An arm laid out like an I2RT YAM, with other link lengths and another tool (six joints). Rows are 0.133 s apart.
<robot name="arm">
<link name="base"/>
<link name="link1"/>
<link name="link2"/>
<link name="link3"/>
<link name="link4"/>
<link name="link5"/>
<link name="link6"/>
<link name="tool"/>
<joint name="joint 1" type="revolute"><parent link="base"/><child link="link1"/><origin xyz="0.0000 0.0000 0.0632" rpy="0.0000 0.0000 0.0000"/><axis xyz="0 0 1"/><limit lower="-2.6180" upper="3.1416"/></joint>
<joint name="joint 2" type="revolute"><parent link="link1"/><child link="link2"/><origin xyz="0.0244 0.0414 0.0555" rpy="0.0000 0.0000 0.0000"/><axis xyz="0 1 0"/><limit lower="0.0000" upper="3.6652"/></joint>
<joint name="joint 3" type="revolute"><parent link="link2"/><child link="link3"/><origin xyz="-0.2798 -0.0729 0.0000" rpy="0.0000 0.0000 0.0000"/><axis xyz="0 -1 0"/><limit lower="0.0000" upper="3.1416"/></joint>
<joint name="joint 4" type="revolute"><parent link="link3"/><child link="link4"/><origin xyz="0.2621 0.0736 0.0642" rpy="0.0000 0.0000 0.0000"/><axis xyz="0 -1 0"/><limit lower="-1.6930" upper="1.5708"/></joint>
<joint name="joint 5" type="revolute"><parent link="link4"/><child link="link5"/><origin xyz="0.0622 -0.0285 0.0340" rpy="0.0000 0.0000 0.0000"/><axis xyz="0 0 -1"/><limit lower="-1.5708" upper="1.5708"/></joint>
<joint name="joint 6" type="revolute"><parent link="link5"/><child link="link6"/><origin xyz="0.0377 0.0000 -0.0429" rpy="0.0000 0.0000 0.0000"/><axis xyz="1 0 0"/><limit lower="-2.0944" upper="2.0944"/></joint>
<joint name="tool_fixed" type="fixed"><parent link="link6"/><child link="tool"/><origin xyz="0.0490 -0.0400 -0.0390" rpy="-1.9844 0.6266 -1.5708"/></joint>
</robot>
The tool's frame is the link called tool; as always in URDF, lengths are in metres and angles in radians.
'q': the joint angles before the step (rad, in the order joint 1, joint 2, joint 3, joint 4, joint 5, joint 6). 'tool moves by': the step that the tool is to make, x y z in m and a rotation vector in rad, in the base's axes. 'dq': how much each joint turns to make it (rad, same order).
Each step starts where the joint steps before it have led.
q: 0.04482, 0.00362, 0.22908, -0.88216, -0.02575, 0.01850
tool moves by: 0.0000, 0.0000, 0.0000, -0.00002, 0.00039, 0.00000
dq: 0.00001, 0.00048, 0.00007, 0.00003, 0.00001, 0.00000
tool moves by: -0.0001, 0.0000, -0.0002, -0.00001, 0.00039, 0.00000
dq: 0.00013, -0.00092, -0.00054, -0.00077, 0.00010, 0.00009
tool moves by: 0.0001, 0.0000, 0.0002, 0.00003, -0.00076, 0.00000
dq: -0.00014, 0.00046, 0.00047, 0.00075, -0.00011, -0.00009
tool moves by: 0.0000, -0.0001, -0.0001, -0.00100, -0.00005, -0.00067
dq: 0.00052, -0.00030, -0.00052, 0.00023, 0.00156, -0.00006
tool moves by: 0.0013, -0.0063, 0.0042, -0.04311, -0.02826, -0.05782
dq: -0.00134, -0.00007, 0.00024, 0.02603, 0.07178, -0.00157
